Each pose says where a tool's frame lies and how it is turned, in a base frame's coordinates. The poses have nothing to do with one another.
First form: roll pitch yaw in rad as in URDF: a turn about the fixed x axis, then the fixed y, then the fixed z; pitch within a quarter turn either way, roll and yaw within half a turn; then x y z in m.
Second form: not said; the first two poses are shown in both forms.
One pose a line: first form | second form
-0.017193, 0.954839, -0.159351, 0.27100, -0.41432, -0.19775 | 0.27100, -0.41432, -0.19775, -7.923, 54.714, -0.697
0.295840, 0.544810, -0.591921, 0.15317, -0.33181, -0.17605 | 0.15317, -0.33181, -0.17605, -64.374, 35.108, 25.692
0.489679, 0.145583, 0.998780, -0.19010, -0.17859, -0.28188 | -0.19010, -0.17859, -0.28188, -17.548, 29.173, 72.686
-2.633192, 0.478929, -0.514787, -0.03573, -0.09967, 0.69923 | -0.03573, -0.09967, 0.69923, 100.094, 140.827, -43.151
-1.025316, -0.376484, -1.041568, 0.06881, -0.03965, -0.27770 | 0.06881, -0.03965, -0.27770, 42.901, 61.152, -114.818
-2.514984, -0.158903, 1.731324, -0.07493, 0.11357, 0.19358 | -0.07493, 0.11357, 0.19358, 176.868, 143.113, -105.285
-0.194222, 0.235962, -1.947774, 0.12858, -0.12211, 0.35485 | 0.12858, -0.12211, 0.35485, -71.522, 17.444, -38.754
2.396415, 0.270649, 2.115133, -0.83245, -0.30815, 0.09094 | -0.83245, -0.30815, 0.09094, 15.028, 135.090, 67.747
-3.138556, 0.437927, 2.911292, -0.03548, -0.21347, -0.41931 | -0.03548, -0.21347, -0.41931, -13.606, 154.908, -0.372
